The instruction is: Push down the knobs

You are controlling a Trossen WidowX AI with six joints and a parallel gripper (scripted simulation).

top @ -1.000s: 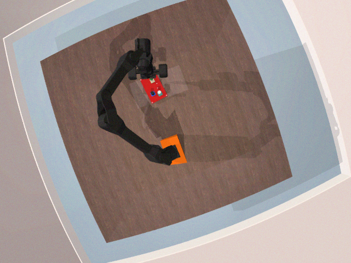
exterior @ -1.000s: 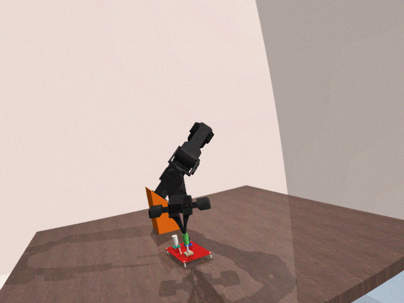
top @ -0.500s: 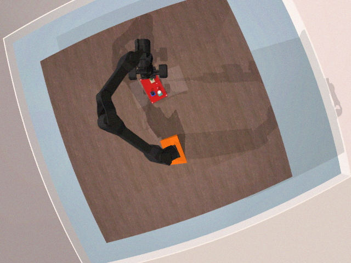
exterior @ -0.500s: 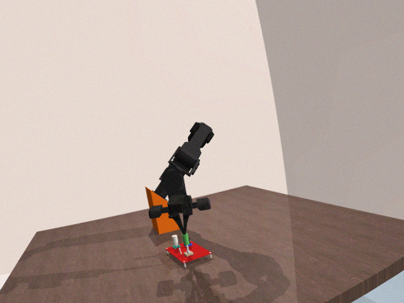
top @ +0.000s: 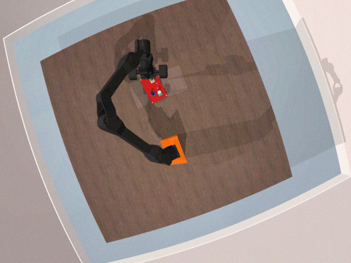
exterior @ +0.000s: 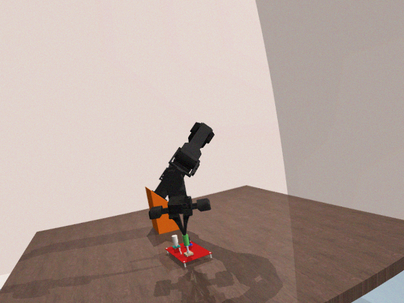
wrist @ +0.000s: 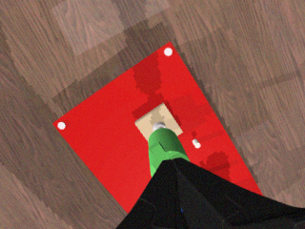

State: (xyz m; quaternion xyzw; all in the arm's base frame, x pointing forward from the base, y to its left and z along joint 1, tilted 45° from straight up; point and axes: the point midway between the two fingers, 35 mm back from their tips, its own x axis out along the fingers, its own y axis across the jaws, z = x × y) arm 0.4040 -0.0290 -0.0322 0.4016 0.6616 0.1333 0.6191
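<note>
Right now my gripper tip is 9 cm past the cream knob, 4 cm above it and 1 cm to the left of it. Round my gripper tip: green knob (2 cm below).
</note>
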